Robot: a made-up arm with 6 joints. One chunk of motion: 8 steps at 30 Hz.
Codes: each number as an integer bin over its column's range. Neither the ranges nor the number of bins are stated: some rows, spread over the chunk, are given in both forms.
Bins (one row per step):
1: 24 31 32 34 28 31
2: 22 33 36 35 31 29
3: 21 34 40 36 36 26
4: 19 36 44 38 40 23
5: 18 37 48 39 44 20
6: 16 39 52 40 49 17
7: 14 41 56 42 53 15
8: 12 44 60 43 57 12
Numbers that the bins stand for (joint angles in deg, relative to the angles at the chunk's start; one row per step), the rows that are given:
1: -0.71 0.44 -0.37 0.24 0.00 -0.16
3: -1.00 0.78 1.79 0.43 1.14 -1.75
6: -1.48 1.33 5.03 0.81 3.00 -4.60
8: -1.86 1.89 7.19 1.10 4.14 -6.19
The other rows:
2: -0.90 0.67 0.71 0.33 0.43 -0.79
4: -1.19 1.00 2.87 0.62 1.71 -2.70
5: -1.29 1.11 3.95 0.71 2.29 -3.65
7: -1.67 1.56 6.11 1.00 3.57 -5.24

